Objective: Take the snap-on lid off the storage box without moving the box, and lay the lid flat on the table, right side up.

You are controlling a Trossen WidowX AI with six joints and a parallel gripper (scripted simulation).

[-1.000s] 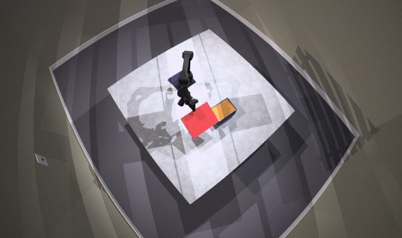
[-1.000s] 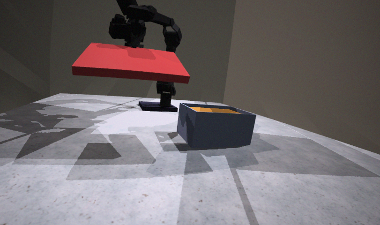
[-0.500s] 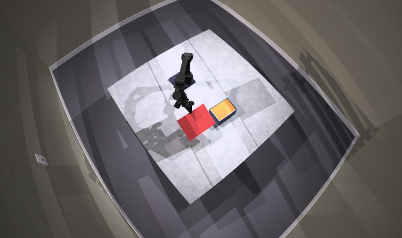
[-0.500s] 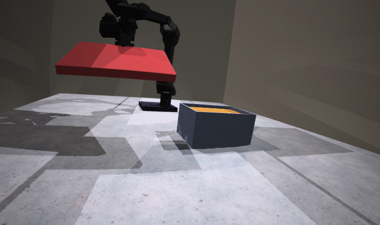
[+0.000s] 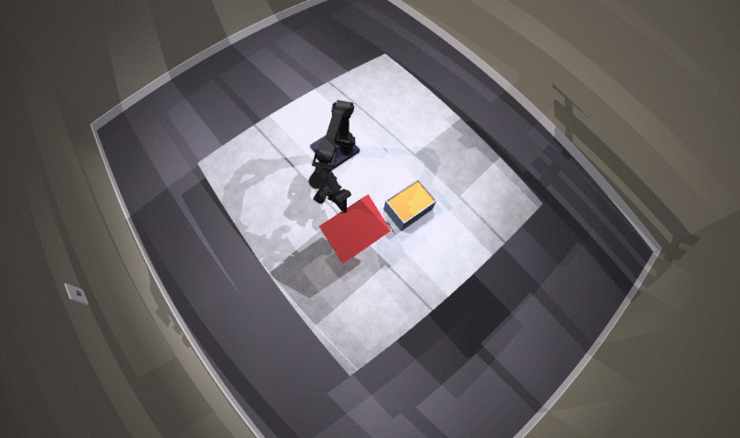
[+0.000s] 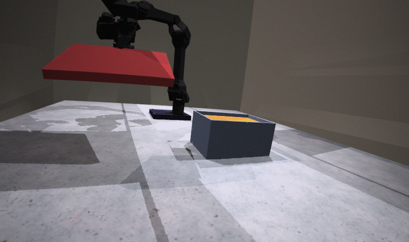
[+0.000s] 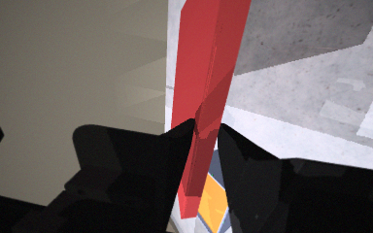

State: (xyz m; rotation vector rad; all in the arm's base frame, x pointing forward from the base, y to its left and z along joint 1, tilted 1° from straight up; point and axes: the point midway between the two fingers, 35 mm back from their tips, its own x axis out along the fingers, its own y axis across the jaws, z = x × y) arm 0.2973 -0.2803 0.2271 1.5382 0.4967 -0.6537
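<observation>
The red lid lies 70 mm ahead of my gripper tip, 30 mm below it and 10 mm to the right of it. The rest, counted from my gripper tip: storage box: 300 mm to the left, 180 mm below, 110 mm ahead.
</observation>
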